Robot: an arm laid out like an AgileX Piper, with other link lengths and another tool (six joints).
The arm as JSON. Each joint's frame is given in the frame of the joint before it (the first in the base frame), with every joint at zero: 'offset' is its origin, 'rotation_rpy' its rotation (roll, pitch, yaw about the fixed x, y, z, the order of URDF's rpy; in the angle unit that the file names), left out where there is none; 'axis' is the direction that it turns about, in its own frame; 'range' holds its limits. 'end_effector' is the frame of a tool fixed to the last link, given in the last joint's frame.
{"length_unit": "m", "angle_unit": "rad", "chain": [
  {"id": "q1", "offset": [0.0, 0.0, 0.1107], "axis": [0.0, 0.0, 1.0], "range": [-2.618, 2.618]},
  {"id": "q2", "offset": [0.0, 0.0, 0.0], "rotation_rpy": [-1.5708, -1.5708, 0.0], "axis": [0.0, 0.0, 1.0], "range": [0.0, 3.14]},
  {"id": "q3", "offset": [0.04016, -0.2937, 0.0], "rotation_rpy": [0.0, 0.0, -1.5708], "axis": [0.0, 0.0, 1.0], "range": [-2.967, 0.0]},
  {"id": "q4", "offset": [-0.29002, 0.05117, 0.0], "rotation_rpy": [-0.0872, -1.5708, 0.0], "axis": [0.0, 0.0, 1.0], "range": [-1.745, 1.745]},
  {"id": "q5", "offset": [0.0, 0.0, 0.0], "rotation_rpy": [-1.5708, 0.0, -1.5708], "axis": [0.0, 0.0, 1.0], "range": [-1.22, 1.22]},
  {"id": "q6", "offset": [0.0, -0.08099, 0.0], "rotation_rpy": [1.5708, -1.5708, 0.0], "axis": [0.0, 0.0, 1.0], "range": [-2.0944, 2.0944]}
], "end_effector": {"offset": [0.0, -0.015, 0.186], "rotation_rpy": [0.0, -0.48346, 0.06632]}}
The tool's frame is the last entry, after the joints.
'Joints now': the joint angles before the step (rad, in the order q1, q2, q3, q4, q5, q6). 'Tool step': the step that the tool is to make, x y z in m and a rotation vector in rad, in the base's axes. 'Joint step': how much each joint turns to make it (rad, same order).
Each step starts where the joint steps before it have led.
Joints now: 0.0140, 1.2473, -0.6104, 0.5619, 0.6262, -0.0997
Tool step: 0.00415, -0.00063, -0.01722, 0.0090, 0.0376, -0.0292
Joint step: 0.0000, 0.0672, 0.0000, 0.0242, -0.0353, -0.0002
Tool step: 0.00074, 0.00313, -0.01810, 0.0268, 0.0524, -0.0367
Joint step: 0.0000, 0.0706, 0.0001, 0.0448, -0.0225, -0.0008
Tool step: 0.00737, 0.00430, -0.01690, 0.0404, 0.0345, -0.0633
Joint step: 0.0000, 0.0773, -0.0010, 0.0903, -0.0457, -0.0206
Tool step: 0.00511, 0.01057, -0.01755, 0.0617, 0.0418, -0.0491
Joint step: 0.0000, 0.0883, -0.0046, 0.1465, -0.0221, -0.0779
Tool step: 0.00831, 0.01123, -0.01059, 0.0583, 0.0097, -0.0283
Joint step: 0.0000, 0.0708, -0.0069, 0.1710, -0.0099, -0.1271
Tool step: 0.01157, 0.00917, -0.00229, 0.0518, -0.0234, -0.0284
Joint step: 0.0000, 0.0413, 0.0000, 0.1849, -0.0058, -0.1486
